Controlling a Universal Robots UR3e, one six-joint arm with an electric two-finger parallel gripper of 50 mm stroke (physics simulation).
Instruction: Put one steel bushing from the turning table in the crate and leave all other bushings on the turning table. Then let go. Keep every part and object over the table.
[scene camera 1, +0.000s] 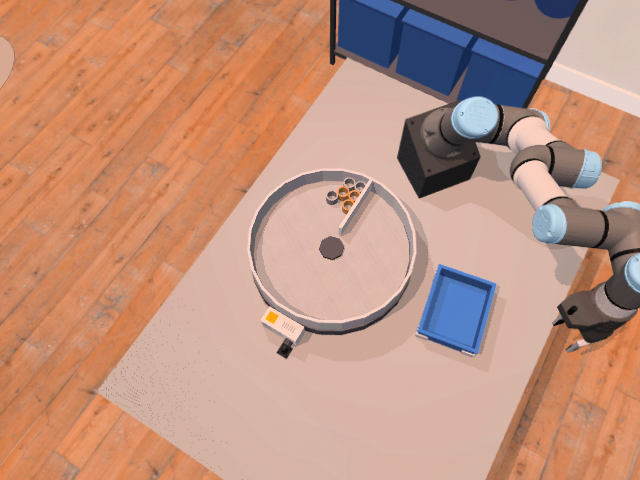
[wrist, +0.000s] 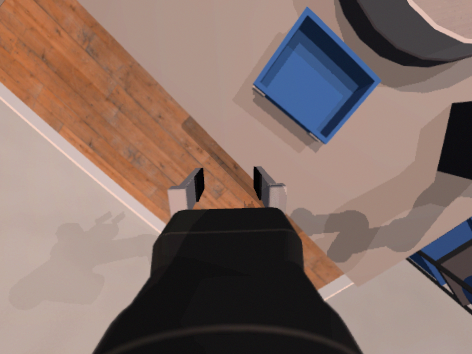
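Seen in the pictures: gripper, fingertip midpoint: (scene camera 1: 564, 336) (wrist: 228, 177); arm's base, origin of the base link: (scene camera 1: 443, 134).
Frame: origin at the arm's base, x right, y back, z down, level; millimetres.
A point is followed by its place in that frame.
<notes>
The round turning table (scene camera 1: 299, 273) @(x 144, y -492, z 101 mm) (wrist: 395, 47) @(x -91, y -312, z 115 mm) has a raised rim. On it, against the divider (scene camera 1: 356, 206) @(x 104, y -272, z 59 mm) in scene camera 1, several bushings stand close together. Three are grey steel: one steel bushing (scene camera 1: 331, 202) @(x 173, y -282, z 87 mm) at the group's left, and two near the rim. Three are orange, with one orange bushing (scene camera 1: 343, 208) @(x 135, y -285, z 78 mm) nearest the hub. The blue crate (scene camera 1: 457, 312) @(x -245, y -362, z 149 mm) (wrist: 310, 85) @(x -232, y -365, z 149 mm) stands right of the turning table and looks empty. My gripper (scene camera 1: 564, 334) @(x -436, y -382, z -78 mm) (wrist: 228, 177) @(x -436, y -382, z -78 mm) is open with nothing between its fingers, right of the crate, high by the table's right edge.
A white box with a yellow patch (scene camera 1: 282, 324) @(x 109, y -626, z 96 mm) and a small black part (scene camera 1: 284, 348) @(x 79, y -668, z 128 mm) adjoin the turning table's rim. The black robot base (scene camera 1: 439, 165) @(x -29, y -71, z 31 mm) stands behind, with blue bins (scene camera 1: 434, 49) on a shelf beyond. The dark hub (scene camera 1: 331, 248) @(x 107, y -394, z 93 mm) is at the turning table's middle.
</notes>
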